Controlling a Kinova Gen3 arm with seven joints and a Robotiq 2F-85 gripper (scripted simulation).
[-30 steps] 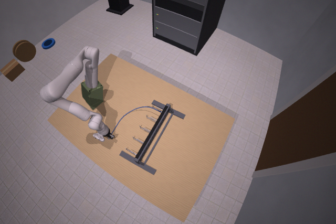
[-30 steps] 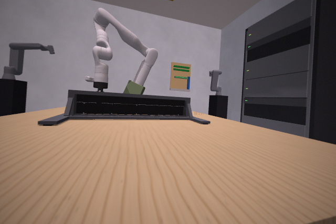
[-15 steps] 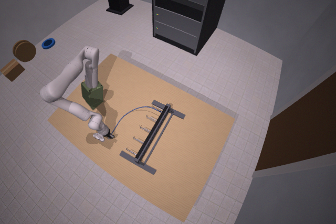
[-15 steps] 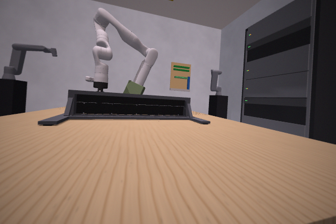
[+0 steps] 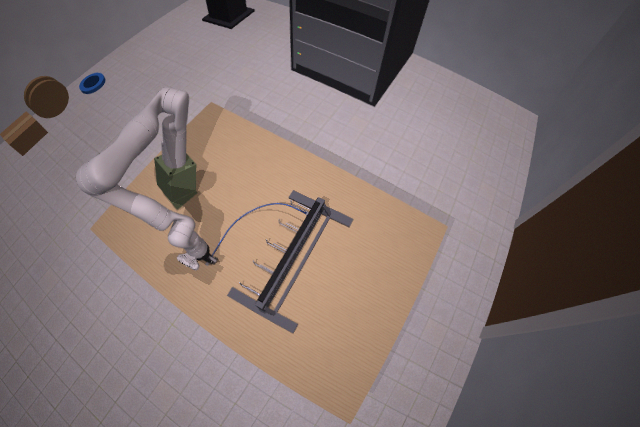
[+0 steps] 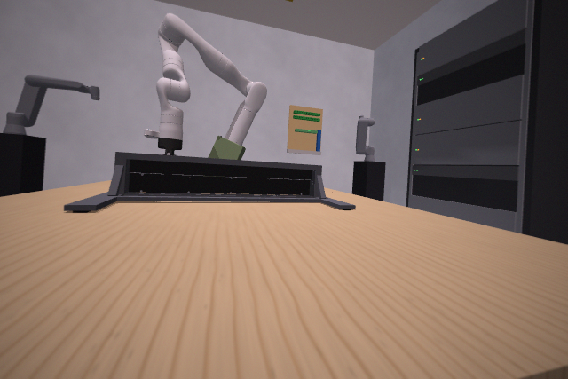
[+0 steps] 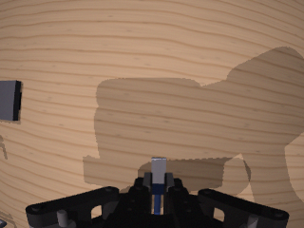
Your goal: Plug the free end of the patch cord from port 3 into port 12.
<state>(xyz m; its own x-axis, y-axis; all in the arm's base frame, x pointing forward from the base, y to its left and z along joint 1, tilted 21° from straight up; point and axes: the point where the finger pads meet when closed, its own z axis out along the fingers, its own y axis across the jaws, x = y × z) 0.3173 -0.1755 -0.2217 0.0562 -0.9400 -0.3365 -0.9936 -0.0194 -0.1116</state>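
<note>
My hand is 1 cm to the left of the plug and 1 cm above it.
</note>
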